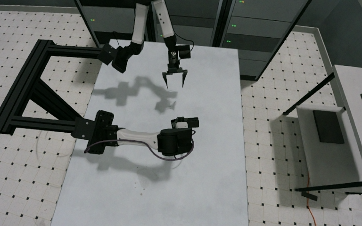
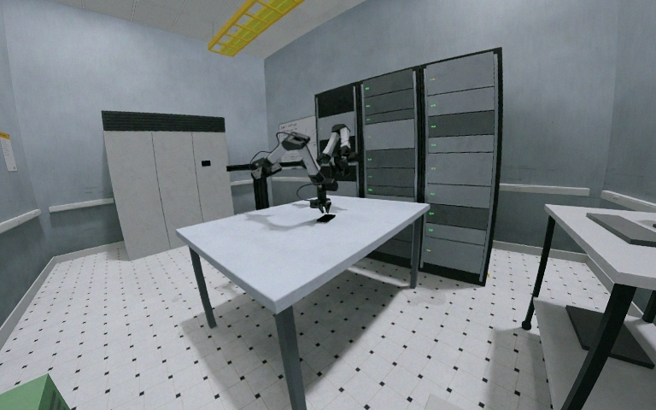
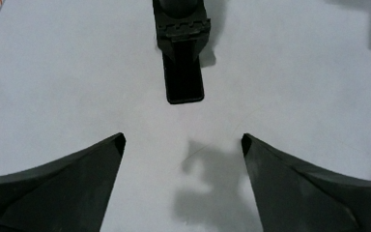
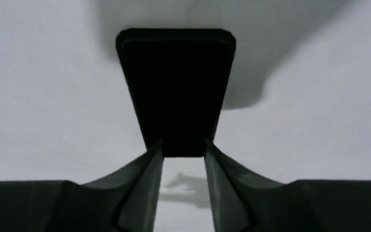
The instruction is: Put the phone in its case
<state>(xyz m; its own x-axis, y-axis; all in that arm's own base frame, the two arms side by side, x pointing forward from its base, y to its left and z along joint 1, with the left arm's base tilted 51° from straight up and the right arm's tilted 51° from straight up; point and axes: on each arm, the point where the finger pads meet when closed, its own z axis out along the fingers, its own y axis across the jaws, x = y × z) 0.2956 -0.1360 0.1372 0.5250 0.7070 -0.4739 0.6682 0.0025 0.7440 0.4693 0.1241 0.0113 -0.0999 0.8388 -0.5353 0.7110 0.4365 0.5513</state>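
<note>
The black phone is 30 mm below my right hand.
</note>
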